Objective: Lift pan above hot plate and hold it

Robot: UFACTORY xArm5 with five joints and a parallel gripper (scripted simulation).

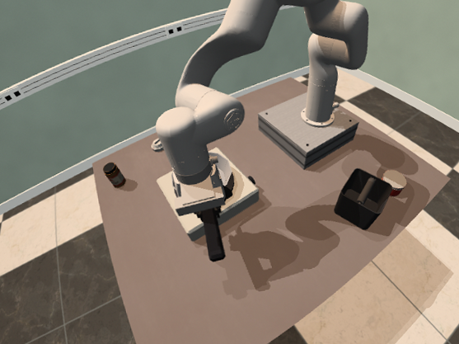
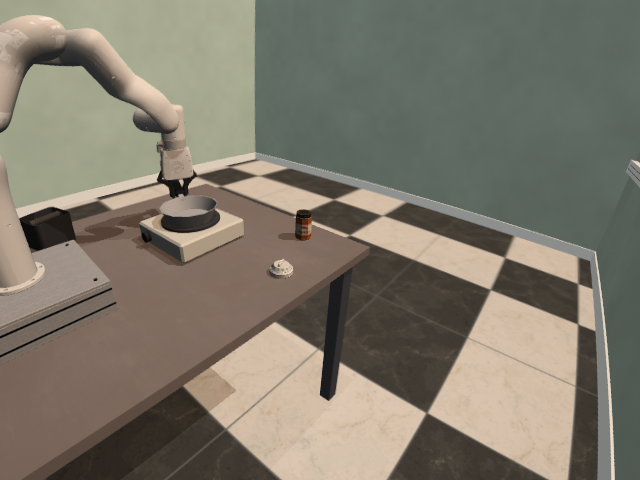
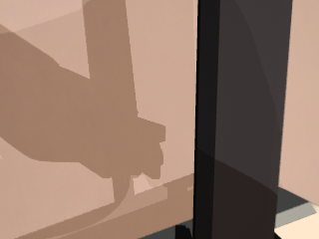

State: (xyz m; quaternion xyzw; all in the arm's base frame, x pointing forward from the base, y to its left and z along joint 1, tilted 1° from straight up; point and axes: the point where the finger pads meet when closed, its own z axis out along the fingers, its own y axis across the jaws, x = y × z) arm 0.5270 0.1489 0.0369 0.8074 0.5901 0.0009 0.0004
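The pan is 2 cm behind my hand, 7 cm to the right of it and 1 cm below it. Round my hand: cream hot plate: 6 cm behind, 13 cm to the right, 8 cm below; white round thing: 2 cm ahead, 47 cm to the right, 11 cm below.
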